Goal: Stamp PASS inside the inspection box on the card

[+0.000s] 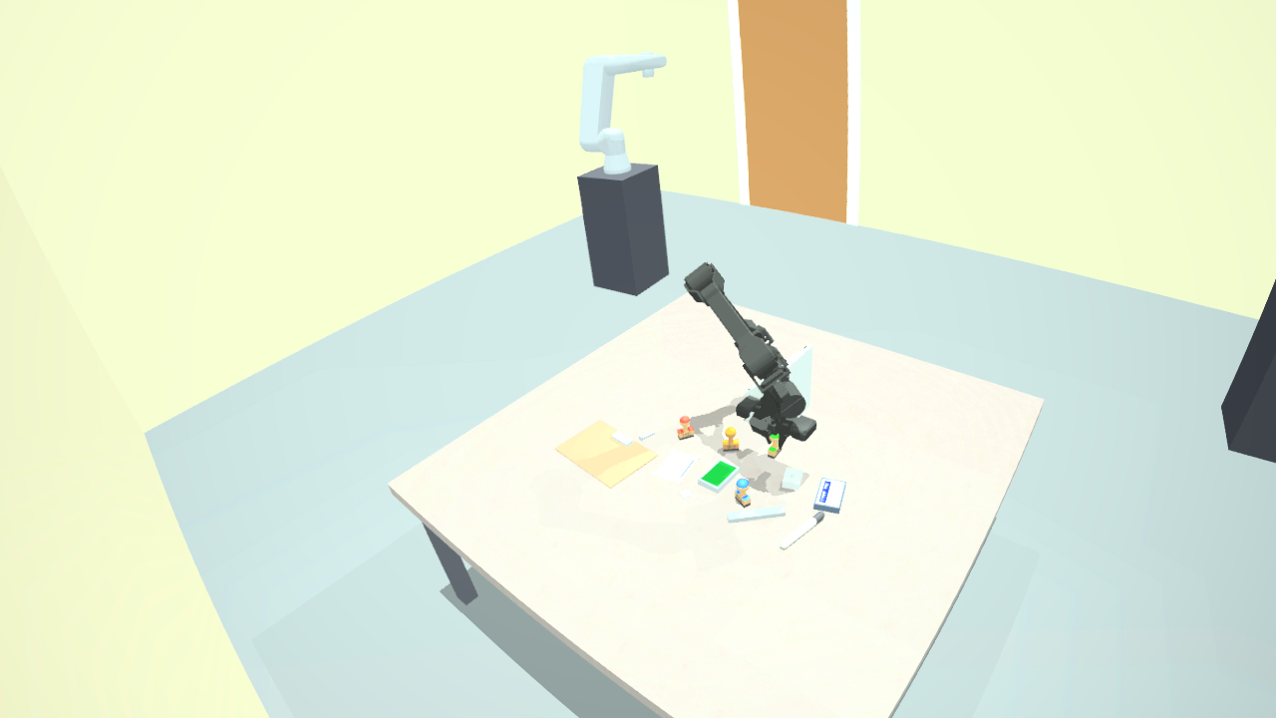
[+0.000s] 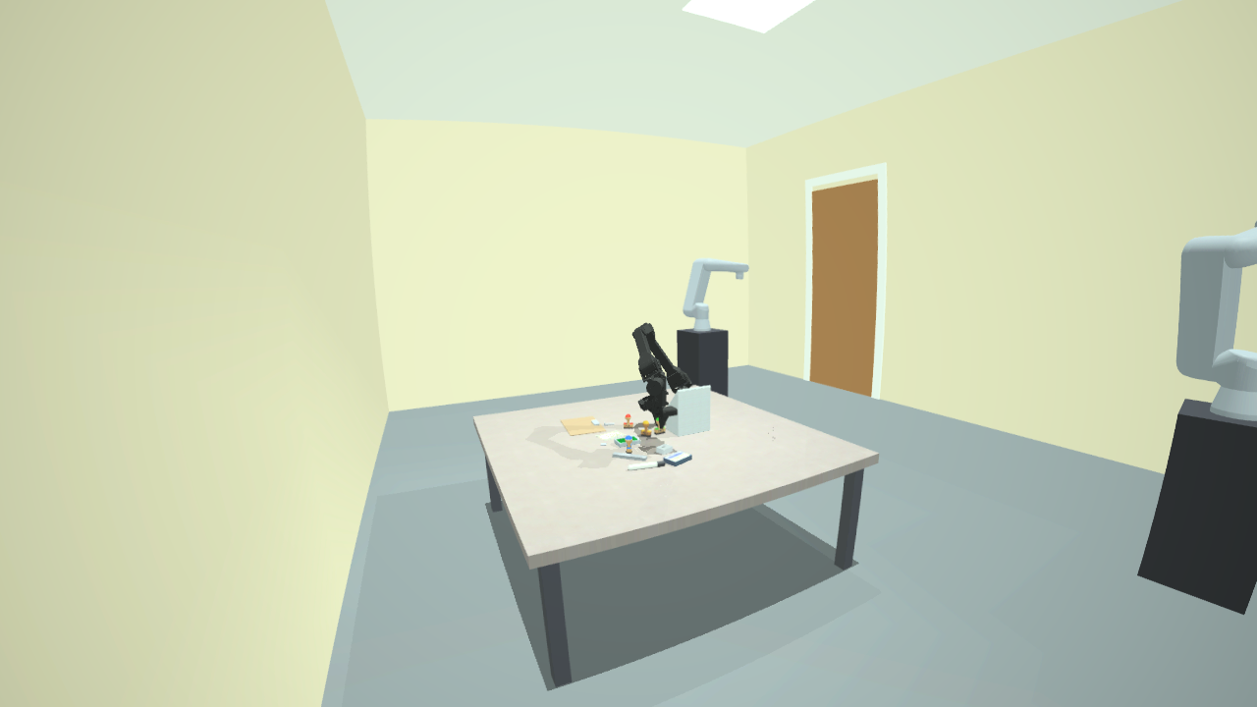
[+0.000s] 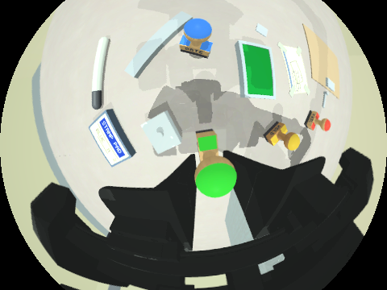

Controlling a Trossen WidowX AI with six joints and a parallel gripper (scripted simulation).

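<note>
My gripper tip is now 9 cm short of the green ink pad, 10 cm to the left of it and 7 cm above it. From my gripper tip the other things lie so: orange-knobbed stamp: 2 cm behind, 13 cm to the right, 6 cm below; then green-knobbed stamp: right at my gripper tip; then blue-knobbed stamp: 13 cm ahead, 1 cm to the right, 6 cm below.
</note>
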